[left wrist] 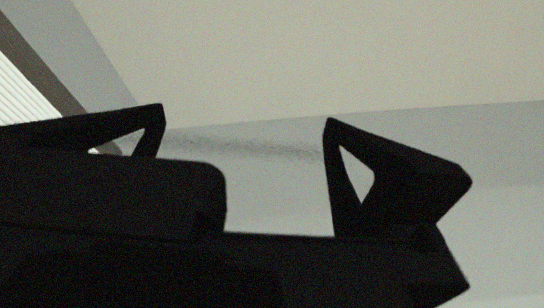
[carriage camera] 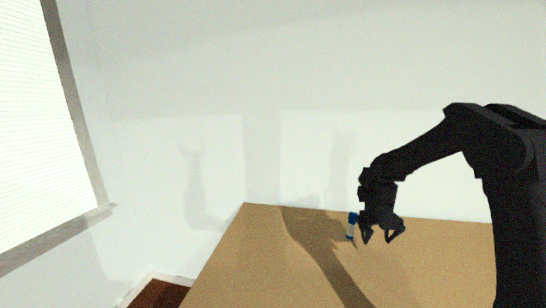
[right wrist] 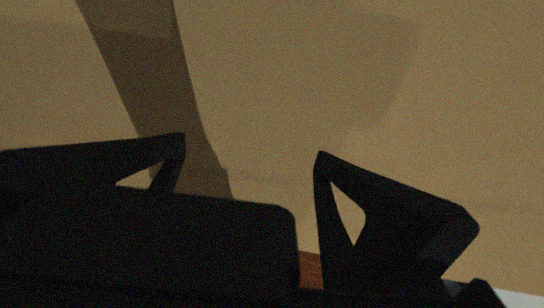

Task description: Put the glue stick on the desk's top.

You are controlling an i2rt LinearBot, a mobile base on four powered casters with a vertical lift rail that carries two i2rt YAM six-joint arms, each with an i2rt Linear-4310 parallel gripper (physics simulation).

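Places are measured from the left arm's base along level axes (x ahead, y left, z up), in metres.
Pixels of known places: left gripper, fingertip midpoint: [left wrist: 245,119]; right gripper, fingertip midpoint: [carriage camera: 375,242] [right wrist: 251,152].
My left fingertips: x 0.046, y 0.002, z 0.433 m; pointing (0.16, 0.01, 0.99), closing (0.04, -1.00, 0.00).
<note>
Behind a point stands the place of what it marks.
A glue stick [carriage camera: 351,226] @(z -0.061, x 0.494, y -0.682 m) with a blue cap and a white label stands upright on the tan desk top [carriage camera: 280,270] @(z -0.126, x 0.356, y -0.378 m) [right wrist: 280,75] @(z -0.126, x 0.349, y -0.698 m), near its back edge in the carriage camera. My right gripper [carriage camera: 377,241] @(z 0.003, x 0.339, y -0.679 m) [right wrist: 251,152] @(z 0.003, x 0.339, y -0.679 m) is open and empty, fingers pointing down, a little to the right of the glue stick in the carriage camera. Its exact height over the desk is hard to tell. The glue stick does not show in the right wrist view. My left gripper [left wrist: 245,119] @(z 0.433, x 0.046, y 0.002 m) is open and empty, with wall and ceiling beyond its fingers.
A white wall [carriage camera: 200,75] @(z 0.585, x 0.893, y 0.038 m) stands behind the desk. A window with blinds [carriage camera: 40,130] @(z 0.316, x 0.691, y 0.777 m) is at the left of the carriage camera. Dark brown floor [carriage camera: 159,294] @(z -1.036, x 0.874, y 0.560 m) shows beside the desk's left edge. Arm shadows fall across the desk and wall.
</note>
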